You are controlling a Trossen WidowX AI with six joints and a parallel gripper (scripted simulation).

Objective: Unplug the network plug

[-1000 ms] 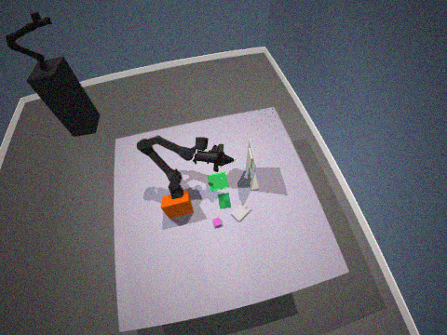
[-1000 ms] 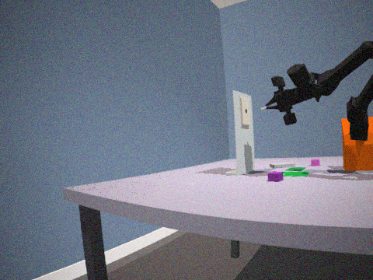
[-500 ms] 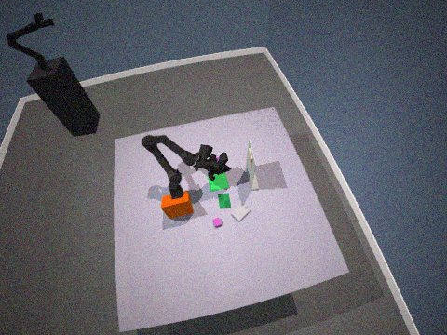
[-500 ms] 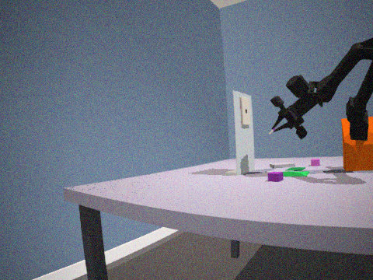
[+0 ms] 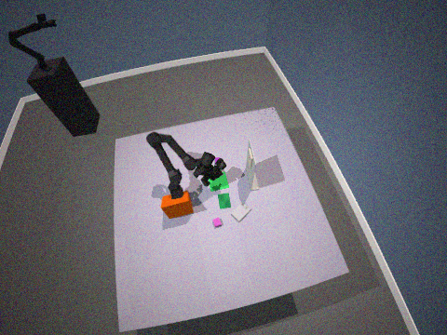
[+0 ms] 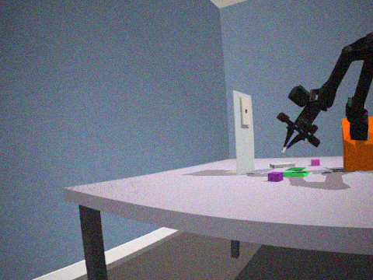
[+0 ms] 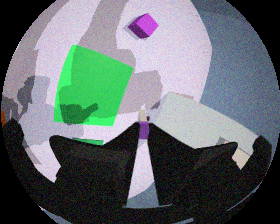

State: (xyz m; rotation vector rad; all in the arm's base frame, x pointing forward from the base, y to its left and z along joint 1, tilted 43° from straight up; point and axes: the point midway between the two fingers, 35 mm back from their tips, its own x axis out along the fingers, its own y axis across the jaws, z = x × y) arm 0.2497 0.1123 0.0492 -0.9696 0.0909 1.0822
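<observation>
Right now the green marked square is 30 mm behind my gripper tip and 100 mm below it. The rest, counted from my gripper tip: upright white panel (180 mm ahead, 10 mm to the right, 50 mm above); then purple plug (right at my gripper tip).
</observation>
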